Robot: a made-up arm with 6 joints.
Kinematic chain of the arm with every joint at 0, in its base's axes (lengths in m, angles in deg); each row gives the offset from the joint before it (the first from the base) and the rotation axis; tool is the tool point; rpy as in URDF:
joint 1: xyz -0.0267 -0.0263 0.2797 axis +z
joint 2: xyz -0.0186 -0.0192 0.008 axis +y
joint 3: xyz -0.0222 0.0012 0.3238 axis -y
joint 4: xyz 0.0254 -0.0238 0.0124 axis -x
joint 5: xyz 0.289 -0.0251 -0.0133 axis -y
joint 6: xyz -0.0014 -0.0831 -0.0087 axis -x
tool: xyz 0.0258 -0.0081 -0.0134 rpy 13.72 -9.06 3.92
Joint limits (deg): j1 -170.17..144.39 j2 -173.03..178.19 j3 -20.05..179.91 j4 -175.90..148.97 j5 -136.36..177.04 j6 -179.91..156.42
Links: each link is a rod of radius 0.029 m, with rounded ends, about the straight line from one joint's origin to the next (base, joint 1, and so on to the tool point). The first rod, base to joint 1, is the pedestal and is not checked.
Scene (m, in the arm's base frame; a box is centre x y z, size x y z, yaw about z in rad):
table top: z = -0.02
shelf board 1: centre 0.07 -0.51 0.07 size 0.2 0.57 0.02 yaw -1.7
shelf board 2: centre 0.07 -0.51 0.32 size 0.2 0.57 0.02 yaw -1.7
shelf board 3: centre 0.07 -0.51 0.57 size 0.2 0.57 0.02 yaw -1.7
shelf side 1: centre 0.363 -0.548 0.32 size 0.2 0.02 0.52 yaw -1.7
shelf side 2: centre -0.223 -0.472 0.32 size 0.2 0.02 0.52 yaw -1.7
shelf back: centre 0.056 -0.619 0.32 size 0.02 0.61 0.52 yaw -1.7
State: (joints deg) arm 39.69 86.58 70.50 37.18 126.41 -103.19
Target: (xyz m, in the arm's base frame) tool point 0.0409 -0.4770 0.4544
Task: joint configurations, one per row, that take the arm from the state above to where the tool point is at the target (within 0.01 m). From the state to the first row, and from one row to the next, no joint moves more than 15 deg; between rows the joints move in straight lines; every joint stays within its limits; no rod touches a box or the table.
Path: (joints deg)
1: 27.13 72.57 58.16 43.23 130.15 -99.74
2: 14.57 58.56 45.83 49.27 133.89 -96.29
3: 2.00 44.55 33.49 55.32 137.63 -92.83
4: -11.36 42.70 28.08 46.44 137.80 -96.25
5: -24.72 40.85 22.67 37.56 137.97 -99.68
6: -38.08 39.00 17.26 28.68 138.13 -103.10
7: -51.44 37.15 11.85 19.80 138.30 -106.52
8: -64.80 35.30 6.44 10.92 138.47 -109.94

